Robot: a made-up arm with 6 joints. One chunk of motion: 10 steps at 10 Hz.
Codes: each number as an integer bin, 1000 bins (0 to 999) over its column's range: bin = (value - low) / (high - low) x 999, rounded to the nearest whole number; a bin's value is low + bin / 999 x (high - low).
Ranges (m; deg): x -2.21..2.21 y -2.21..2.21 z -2.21..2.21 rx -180..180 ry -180..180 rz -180..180
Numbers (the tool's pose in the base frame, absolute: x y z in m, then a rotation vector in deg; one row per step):
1: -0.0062 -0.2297 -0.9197 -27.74 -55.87 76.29
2: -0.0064 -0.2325 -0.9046 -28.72 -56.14 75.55
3: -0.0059 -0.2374 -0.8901 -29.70 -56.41 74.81
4: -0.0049 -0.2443 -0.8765 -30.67 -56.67 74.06
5: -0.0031 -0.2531 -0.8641 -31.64 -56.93 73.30
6: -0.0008 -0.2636 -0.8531 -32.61 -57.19 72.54
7: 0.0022 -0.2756 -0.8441 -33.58 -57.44 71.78
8: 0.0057 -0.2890 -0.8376 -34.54 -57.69 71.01
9: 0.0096 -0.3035 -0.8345 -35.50 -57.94 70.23
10: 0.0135 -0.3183 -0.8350 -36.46 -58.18 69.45
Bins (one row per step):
1: 498 448 292 423 344 711
2: 498 447 295 420 344 709
3: 498 446 298 417 343 707
4: 498 444 301 414 342 705
5: 499 442 304 412 342 703
6: 499 440 307 409 341 701
7: 500 437 309 406 340 699
8: 501 434 310 404 339 697
9: 502 431 311 401 339 694
10: 503 428 311 398 338 692

